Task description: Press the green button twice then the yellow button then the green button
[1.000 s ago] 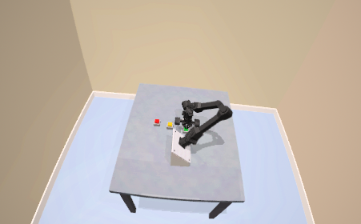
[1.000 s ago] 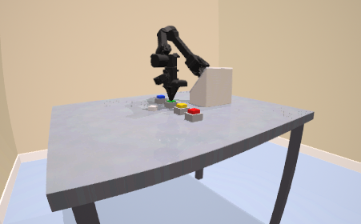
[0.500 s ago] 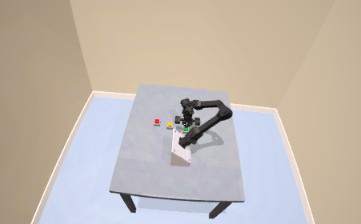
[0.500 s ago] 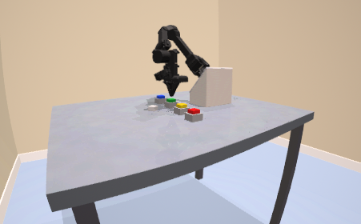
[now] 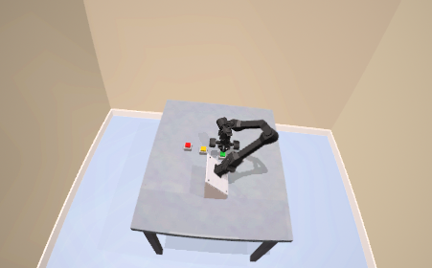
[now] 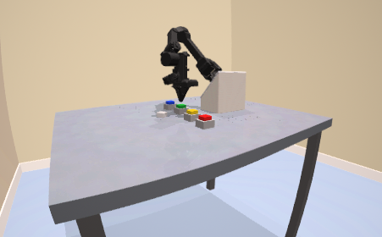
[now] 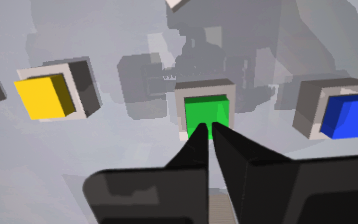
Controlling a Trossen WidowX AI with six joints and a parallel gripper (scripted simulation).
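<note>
My gripper tip is now 20 mm above the green button. Round my gripper tip: blue button (120 mm to the right, 20 mm below); then yellow button (20 mm ahead, 130 mm to the left, 20 mm below); then small white block (100 mm ahead, 20 mm to the left, 40 mm below).
</note>
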